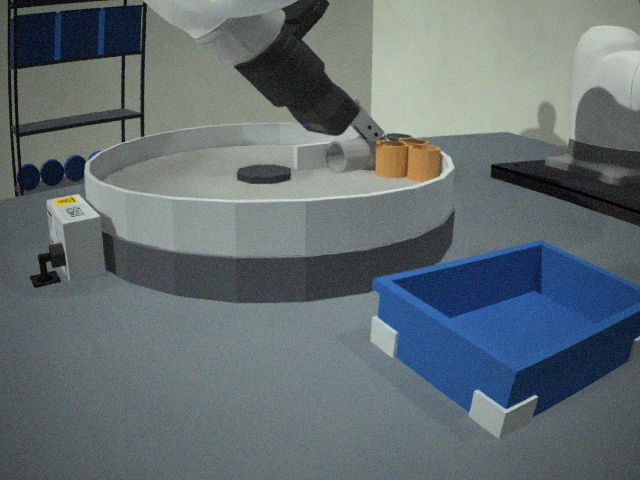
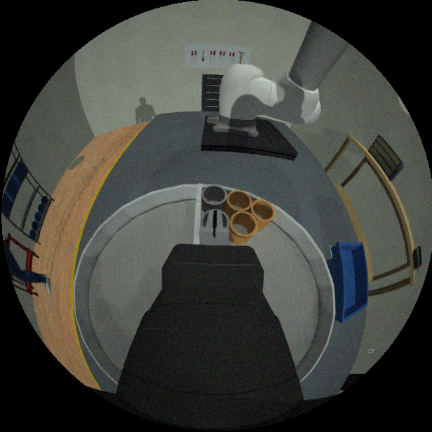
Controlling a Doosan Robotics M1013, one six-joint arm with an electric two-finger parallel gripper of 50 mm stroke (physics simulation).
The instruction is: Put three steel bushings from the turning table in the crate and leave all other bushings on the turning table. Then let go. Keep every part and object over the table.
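Frame: origin at the arm's base, x ahead, y left, z up, level; centimetres.
Seen in the pictures: gripper, fingertip midpoint: [image 1: 376,138]; arm's base, origin of the base link: [image 1: 604,173].
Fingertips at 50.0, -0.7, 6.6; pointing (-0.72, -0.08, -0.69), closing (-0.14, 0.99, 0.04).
Observation:
Offsets run from my fingertips to a thing's middle, as dx, dy, dz.
A steel bushing @(+4.3, +0.9, -1.8) [image 1: 351,156] lies on its side on the turning table [image 1: 268,224] [image 2: 327,300], beside the low divider wall [image 1: 309,156] [image 2: 198,215]. Another steel bushing @(-3.9, -0.8, -1.8) [image 1: 399,136] [image 2: 214,194] stands upright near the rim. Three orange-bronze bushings stand close together: one @(+0.1, +3.9, -1.8) [image 1: 391,159] [image 2: 243,223], one @(-2.7, +6.7, -1.8) [image 1: 423,162] [image 2: 262,210] and one @(-3.6, +3.0, -1.8) [image 1: 414,141] [image 2: 239,200]. My gripper [image 1: 376,139] [image 2: 214,217] is shut with nothing seen between its fingers; they are low at the lying bushing, beside the bronze ones, and their tips are partly hidden. The blue crate @(+7.5, +36.3, -6.5) [image 1: 439,335] [image 2: 345,285] shows a bare inner floor.
A dark round hub @(+14.7, +0.5, -3.3) [image 1: 263,174] sits on the turning table. A white box @(+37.6, +5.1, -6.1) [image 1: 82,242] with a black knob stands against its left side. A second white robot arm [image 1: 602,87] [image 2: 240,95] stands on a black base plate [image 1: 589,191] [image 2: 245,142] behind the crate.

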